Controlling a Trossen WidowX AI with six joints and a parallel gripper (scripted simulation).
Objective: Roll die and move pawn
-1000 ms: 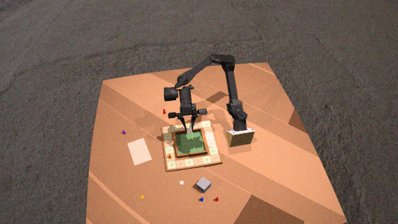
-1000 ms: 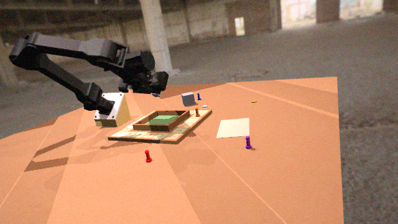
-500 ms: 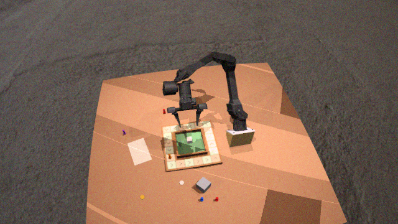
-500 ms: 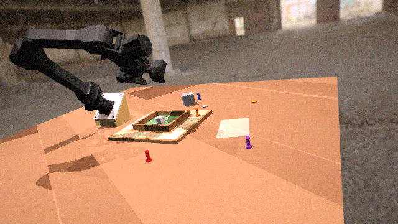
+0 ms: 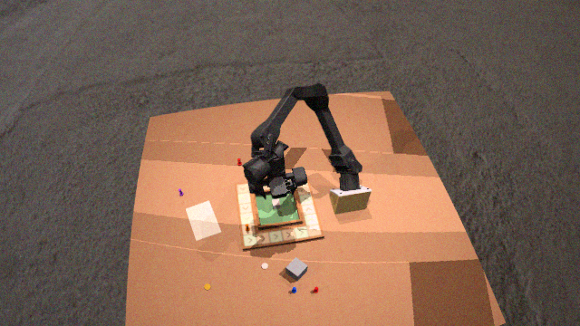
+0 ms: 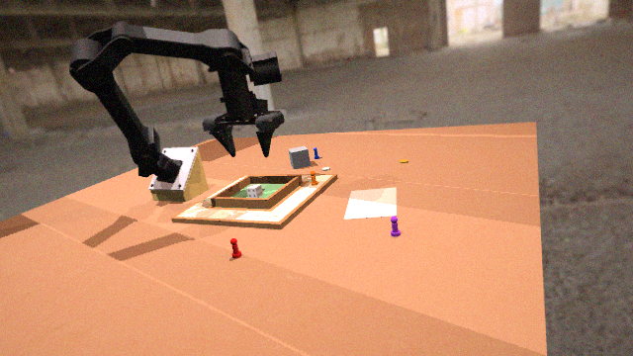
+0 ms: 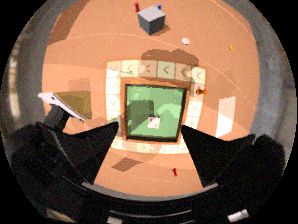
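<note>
Right now the orange pawn is 120 mm ahead of my gripper tip, 80 mm below it and 70 mm to the left of it. Also, from my gripper tip: grey block 240 mm to the left, 80 mm below, 40 mm behind; then white disc 210 mm to the left, 100 mm below, 60 mm ahead; then green floor 100 mm below, 10 mm to the right, 10 mm ahead.
</note>
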